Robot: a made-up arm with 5 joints.
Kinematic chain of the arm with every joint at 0, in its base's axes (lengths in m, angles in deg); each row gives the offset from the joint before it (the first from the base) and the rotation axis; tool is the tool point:
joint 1: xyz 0 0 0.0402 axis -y
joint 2: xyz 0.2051 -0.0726 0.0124 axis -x
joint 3: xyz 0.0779 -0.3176 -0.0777 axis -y
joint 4: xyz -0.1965 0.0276 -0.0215 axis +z
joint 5: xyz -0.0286 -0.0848 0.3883 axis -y
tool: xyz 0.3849 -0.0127 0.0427
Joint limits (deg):
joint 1: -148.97..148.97
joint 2: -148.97..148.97
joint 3: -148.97..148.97
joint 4: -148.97..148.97
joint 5: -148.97..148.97
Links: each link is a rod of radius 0.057 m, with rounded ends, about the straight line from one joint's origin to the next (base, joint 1, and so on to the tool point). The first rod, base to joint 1, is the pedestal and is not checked.
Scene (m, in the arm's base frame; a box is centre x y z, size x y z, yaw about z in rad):
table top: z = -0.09
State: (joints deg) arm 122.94 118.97 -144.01 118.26 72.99
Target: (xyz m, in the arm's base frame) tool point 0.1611 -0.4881 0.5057
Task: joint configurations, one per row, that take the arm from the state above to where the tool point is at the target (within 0.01 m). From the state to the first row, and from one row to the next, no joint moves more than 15 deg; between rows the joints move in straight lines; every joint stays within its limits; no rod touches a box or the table.
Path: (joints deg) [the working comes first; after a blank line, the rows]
Joints at the target: 76.21 85.50 -148.97 73.58 -1.53
Straight joint move there: clear.

1: 113.59 112.28 -145.00 109.32 58.09
2: 104.25 105.58 -145.99 100.39 43.18
3: 94.90 98.89 -146.99 91.45 28.28
4: 85.56 92.20 -147.98 82.52 13.37
5: 76.21 85.50 -148.97 73.58 -1.53

